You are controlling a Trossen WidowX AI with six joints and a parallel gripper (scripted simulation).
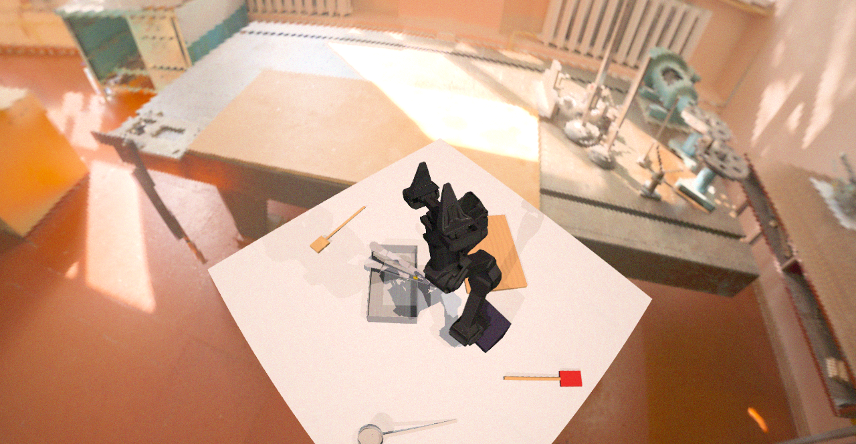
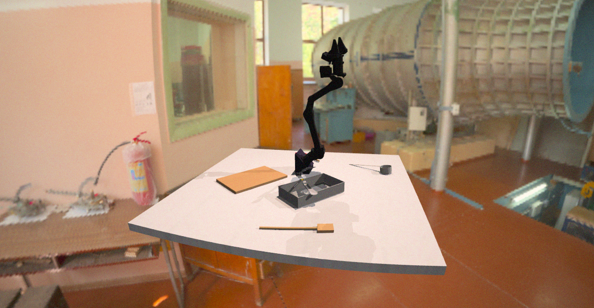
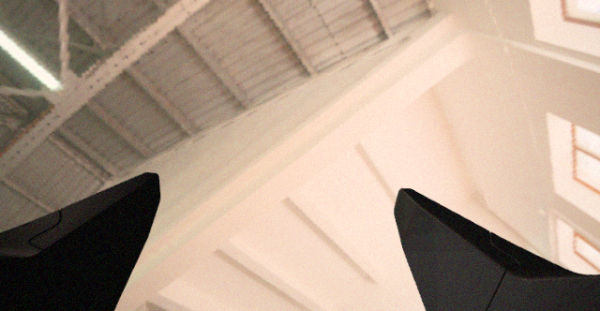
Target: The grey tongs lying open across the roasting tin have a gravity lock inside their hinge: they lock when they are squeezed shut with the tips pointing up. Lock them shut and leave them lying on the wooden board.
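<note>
Now: gripper tip 75 cm above the yellow piece, 20 cm short of it and 14 cm to the left of it. From my gripper tip the other things lie so: wooden board: 80 cm below, 47 cm to the right, 17 cm ahead; roasting tin: 78 cm below, 24 cm ahead, 7 cm to the right.
</note>
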